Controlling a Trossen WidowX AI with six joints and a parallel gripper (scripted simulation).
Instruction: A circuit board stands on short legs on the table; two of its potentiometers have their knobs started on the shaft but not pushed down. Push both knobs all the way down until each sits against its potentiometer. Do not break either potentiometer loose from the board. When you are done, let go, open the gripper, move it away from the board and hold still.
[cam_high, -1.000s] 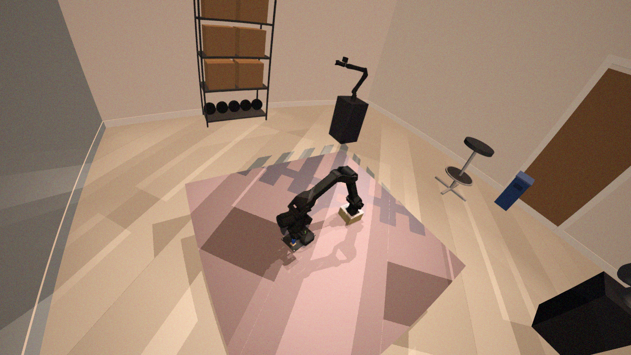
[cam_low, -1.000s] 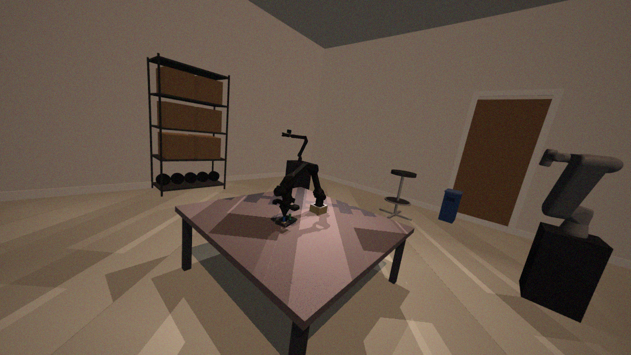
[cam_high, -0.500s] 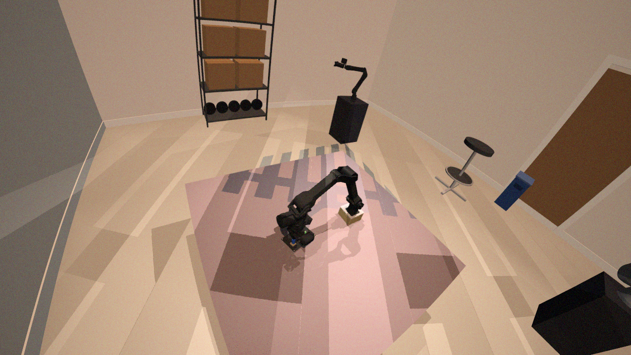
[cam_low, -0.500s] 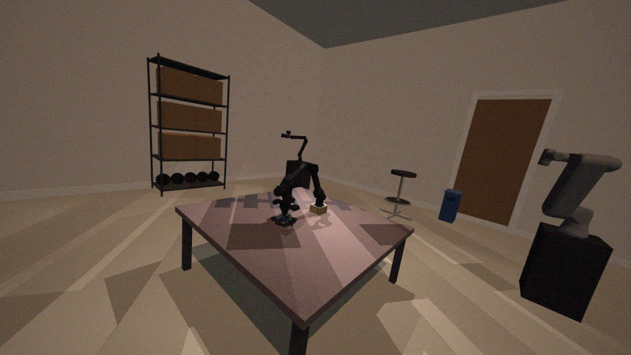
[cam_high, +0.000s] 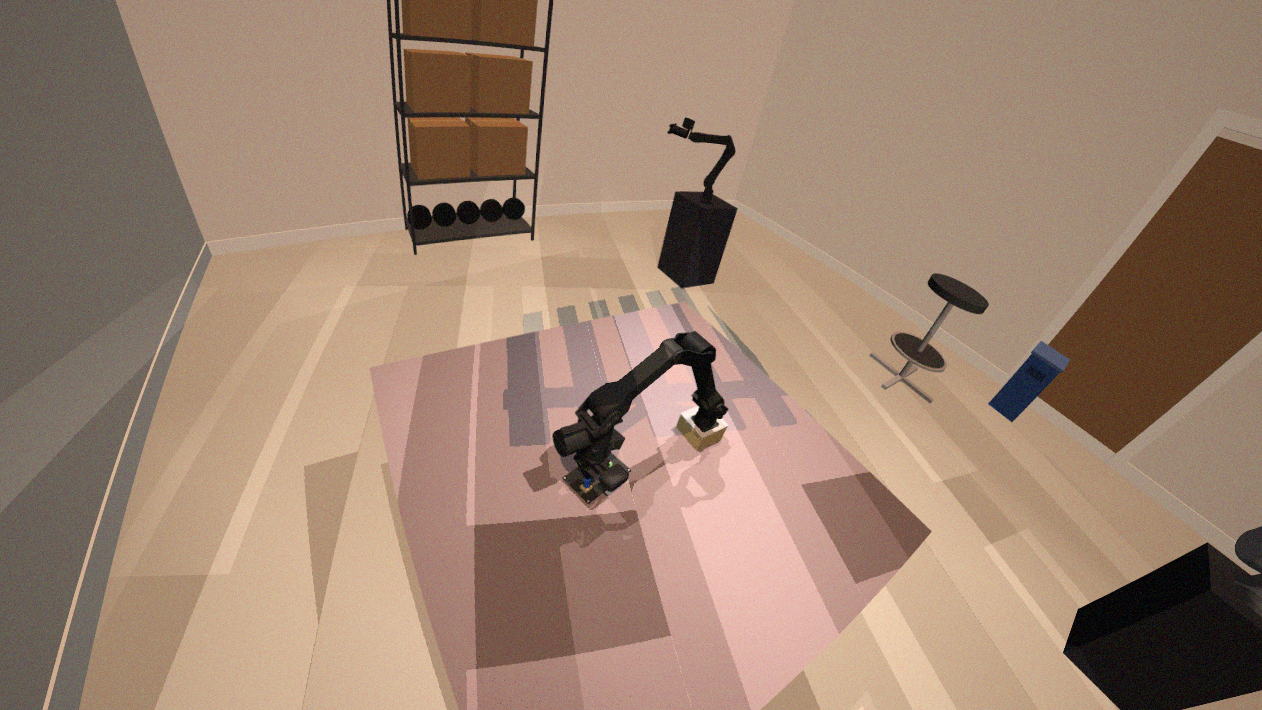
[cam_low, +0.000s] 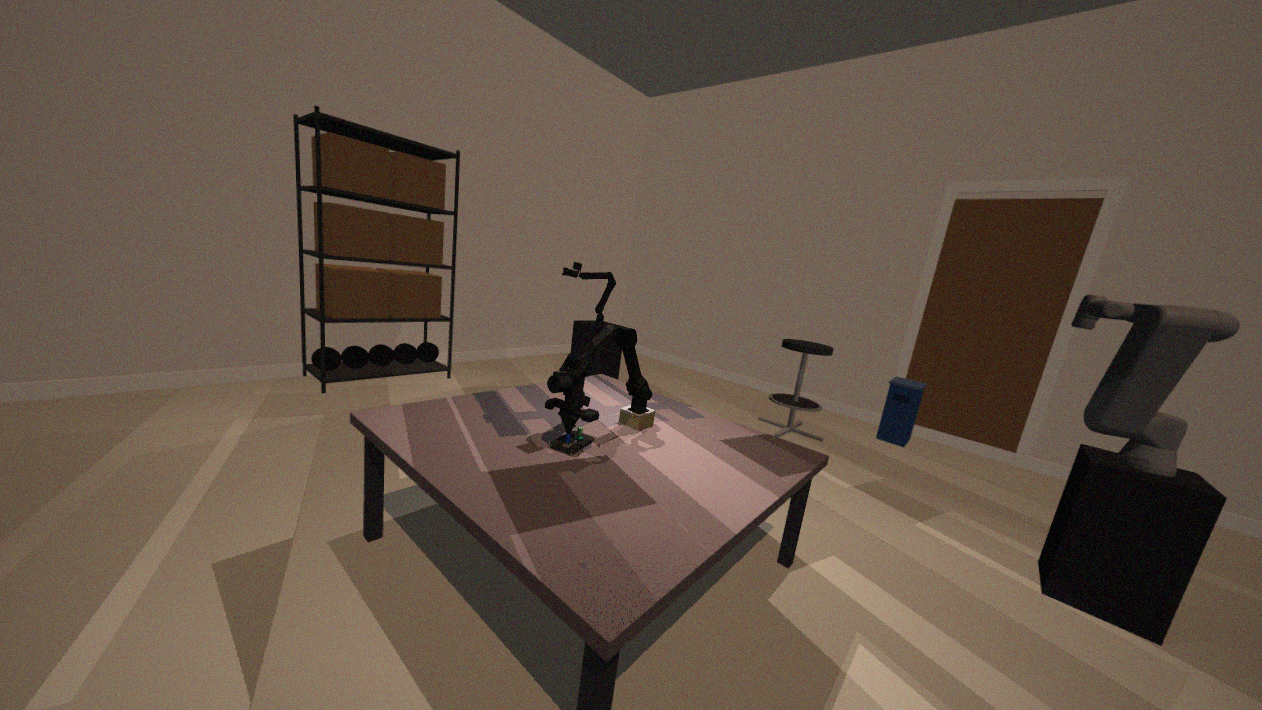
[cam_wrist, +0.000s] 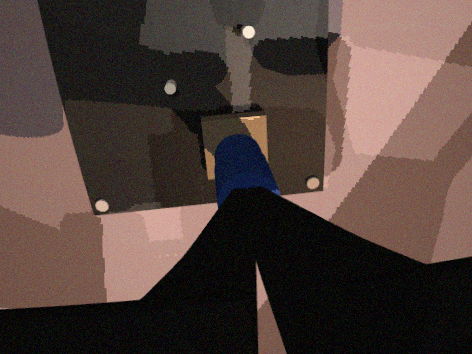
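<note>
Now: the blue knob 1 cm below my gripper tip. From my gripper tip the other things lie so: green knob 7 cm behind, 2 cm to the right, 1 cm below.
</note>
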